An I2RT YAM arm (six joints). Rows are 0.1 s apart.
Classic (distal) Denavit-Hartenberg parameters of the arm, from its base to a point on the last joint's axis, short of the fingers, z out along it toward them. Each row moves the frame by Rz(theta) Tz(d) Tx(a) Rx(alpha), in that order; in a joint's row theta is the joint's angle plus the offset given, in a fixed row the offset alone. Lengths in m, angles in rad.
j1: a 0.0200  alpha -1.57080  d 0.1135  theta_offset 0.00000
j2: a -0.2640  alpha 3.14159  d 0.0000  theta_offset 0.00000
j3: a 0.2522  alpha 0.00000  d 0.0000  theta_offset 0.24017
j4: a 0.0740  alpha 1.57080  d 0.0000  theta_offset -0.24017
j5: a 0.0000  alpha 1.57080  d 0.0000  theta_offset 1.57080
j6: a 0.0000  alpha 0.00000  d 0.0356  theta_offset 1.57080
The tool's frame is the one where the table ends.
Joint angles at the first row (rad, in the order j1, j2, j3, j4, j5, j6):
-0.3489, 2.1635, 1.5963, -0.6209, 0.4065, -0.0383
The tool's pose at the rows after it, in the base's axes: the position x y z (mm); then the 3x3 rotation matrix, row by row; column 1 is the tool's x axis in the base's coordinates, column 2 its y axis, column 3 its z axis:
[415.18, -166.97, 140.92], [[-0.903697, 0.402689, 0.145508], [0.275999, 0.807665, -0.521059], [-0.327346, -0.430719, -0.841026]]
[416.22, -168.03, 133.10], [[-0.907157, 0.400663, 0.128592], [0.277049, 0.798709, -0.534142], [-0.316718, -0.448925, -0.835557]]
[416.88, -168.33, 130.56], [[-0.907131, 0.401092, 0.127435], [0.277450, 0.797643, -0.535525], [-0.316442, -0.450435, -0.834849]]
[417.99, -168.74, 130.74], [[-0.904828, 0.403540, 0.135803], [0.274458, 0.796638, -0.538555], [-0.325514, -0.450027, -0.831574]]
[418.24, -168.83, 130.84], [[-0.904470, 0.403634, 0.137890], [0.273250, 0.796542, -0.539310], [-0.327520, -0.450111, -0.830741]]
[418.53, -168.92, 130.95], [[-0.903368, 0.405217, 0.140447], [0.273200, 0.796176, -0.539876], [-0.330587, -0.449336, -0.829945]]
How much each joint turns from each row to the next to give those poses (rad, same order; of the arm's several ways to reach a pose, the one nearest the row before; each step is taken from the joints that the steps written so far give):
0.0016, 0.0290, 0.0000, 0.0039, 0.0496, -0.0153
0.0000, 0.0198, 0.0000, 0.0099, 0.0202, -0.0008
0.0000, 0.0066, 0.0000, 0.0061, 0.0019, 0.0004
0.0000, 0.0007, 0.0004, 0.0111, 0.0000, -0.0023
0.0000, 0.0000, 0.0000, 0.0026, 0.0000, -0.0011
0.0000, 0.0000, 0.0000, 0.0031, -0.0004, 0.0004

